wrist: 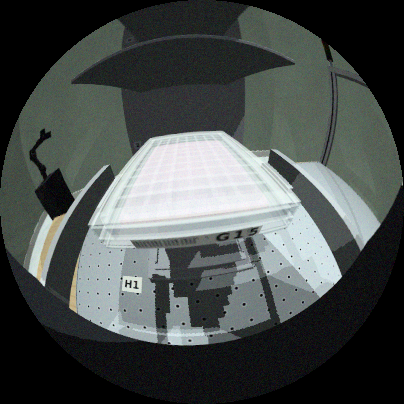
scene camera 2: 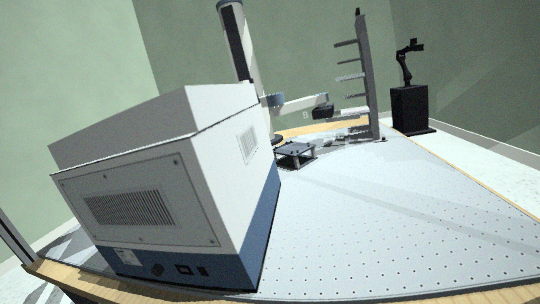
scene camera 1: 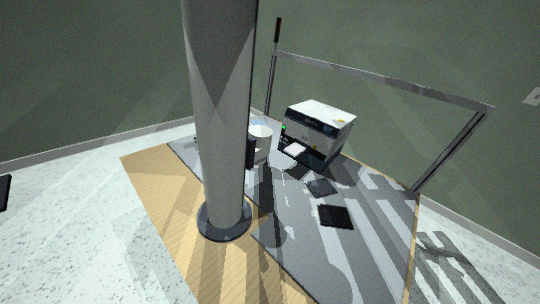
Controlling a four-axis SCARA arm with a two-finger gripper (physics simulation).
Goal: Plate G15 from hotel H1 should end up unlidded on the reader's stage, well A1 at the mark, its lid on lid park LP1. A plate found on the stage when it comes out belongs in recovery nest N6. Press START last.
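Pixels of known places: gripper, between the fingertips: (wrist: 189, 159) (scene camera 2: 359, 112); arm's base, origin of its link: (scene camera 1: 225, 215).
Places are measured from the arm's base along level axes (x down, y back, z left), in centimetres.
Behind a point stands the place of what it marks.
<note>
Plate G15 (scene camera 2: 354, 111) @(z 52.4, x -15.0, y -30.2 cm) (wrist: 195, 185) @(z 48.7, x -15.3, y -25.4 cm) is a clear, lidded plate with pinkish wells, level in hotel H1 (scene camera 2: 368, 75) @(z 59.3, x -29.5, y -34.3 cm). Its G15 label faces the wrist camera, above the H1 tag (wrist: 132, 284) @(z 50.1, x -1.3, y -15.7 cm). My gripper (scene camera 2: 345, 117) (wrist: 189, 159) @(z 55.3, x -13.6, y -26.6 cm) is open, one dark finger along each long side of the plate, with nothing gripped. In scene camera 1 the arm column hides the hotel and gripper. The reader (scene camera 1: 320, 125) @(z -5.7, x -32.2, y -63.3 cm) (scene camera 2: 215, 150) @(z 20.5, x -25.7, y -94.4 cm) has its stage out at the front, with a pale plate (scene camera 1: 294, 149) @(z 0.6, x -16.2, y -51.4 cm) on it. LP1, N6 and START cannot be told by label.
A dark flat fixture (scene camera 1: 321, 187) @(z -23.5, x -2.3, y -51.3 cm) and a black square pad (scene camera 1: 335, 216) @(z -38.2, x -2.5, y -38.5 cm) lie on the grey board before the reader. A low stand on posts (scene camera 2: 296, 149) @(z 25.1, x -7.2, y -45.4 cm) is between reader and hotel. Hotel shelves jut above G15. A second arm's black pedestal (scene camera 2: 409, 107) (wrist: 55, 192) stands beyond.
</note>
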